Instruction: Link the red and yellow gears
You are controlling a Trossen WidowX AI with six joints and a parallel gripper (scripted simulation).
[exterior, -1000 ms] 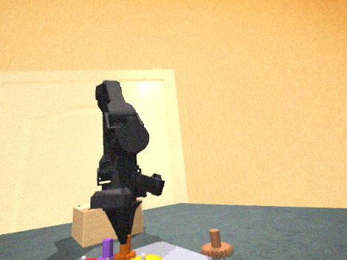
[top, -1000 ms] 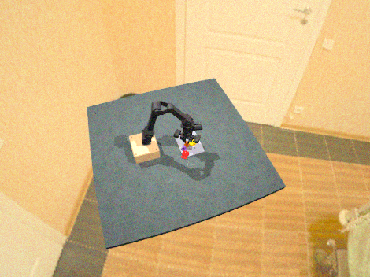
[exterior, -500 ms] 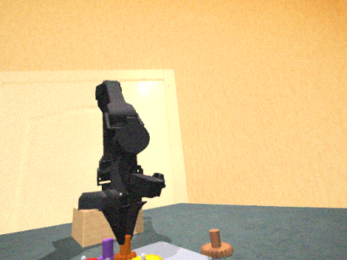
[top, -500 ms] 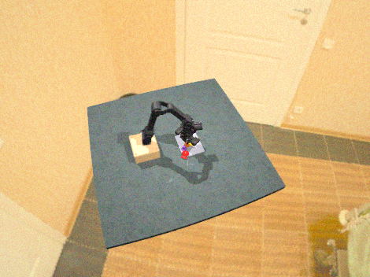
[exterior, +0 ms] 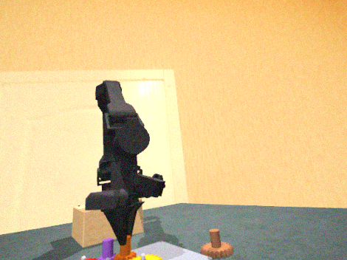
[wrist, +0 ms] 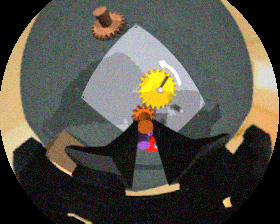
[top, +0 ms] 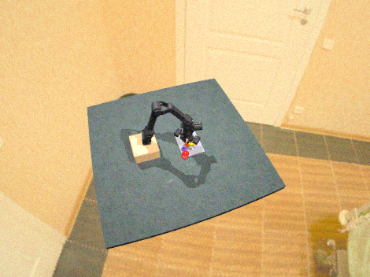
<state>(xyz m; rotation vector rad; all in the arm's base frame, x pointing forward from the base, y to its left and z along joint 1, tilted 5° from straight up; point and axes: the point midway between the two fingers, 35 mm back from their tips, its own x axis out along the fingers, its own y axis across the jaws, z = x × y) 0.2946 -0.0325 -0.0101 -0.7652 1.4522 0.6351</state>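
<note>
Now: gripper tip 10 mm above the orange gear. The rest, counted from my gripper tip: red gear: 70 mm to the right, 20 mm below, 20 mm behind; then yellow gear: 50 mm ahead, 20 mm to the left, 20 mm below; then purple gear: 30 mm to the right, 30 mm behind, 20 mm below.
</note>
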